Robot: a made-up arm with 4 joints.
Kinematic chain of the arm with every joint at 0, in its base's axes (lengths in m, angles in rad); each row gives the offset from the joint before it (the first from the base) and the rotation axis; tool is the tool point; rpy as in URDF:
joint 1: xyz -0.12 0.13 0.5 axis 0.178 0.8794 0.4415
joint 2: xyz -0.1 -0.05 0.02 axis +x
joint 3: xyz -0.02 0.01 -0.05 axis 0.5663 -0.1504 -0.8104
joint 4: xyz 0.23 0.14 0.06 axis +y
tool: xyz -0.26 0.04 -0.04 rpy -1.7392 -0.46 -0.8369
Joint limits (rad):
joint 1: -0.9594..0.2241
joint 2: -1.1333..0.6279
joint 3: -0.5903..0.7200
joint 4: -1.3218..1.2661
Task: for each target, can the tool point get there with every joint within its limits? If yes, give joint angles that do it. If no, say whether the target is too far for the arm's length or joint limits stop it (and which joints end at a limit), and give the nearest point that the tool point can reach.
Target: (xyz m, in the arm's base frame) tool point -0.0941 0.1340 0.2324
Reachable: yes | joints -0.2439 -0.4731 -0.0646 -0.8940
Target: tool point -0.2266 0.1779 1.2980
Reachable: no: too far | nearest point -0.1640 0.2171 0.8474 | short by 0.457 m
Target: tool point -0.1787 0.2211 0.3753
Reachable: yes | joints -0.3000 -0.8797 0.3896 0.0801
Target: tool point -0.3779 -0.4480 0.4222
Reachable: no: joint limits stop it (at a limit: joint 1, joint 2, joint 3) | nearest point -0.2701 -0.1053 0.2960 | short by 0.381 m
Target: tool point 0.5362 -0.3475 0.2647
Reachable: no: too far | nearest point 0.0874 -0.0698 0.3386 | short by 0.533 m
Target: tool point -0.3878 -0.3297 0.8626
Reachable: no: joint limits stop it (at a limit: joint 2, joint 3, joint 4) | nearest point -0.2602 -0.0723 0.7355 | short by 0.314 m
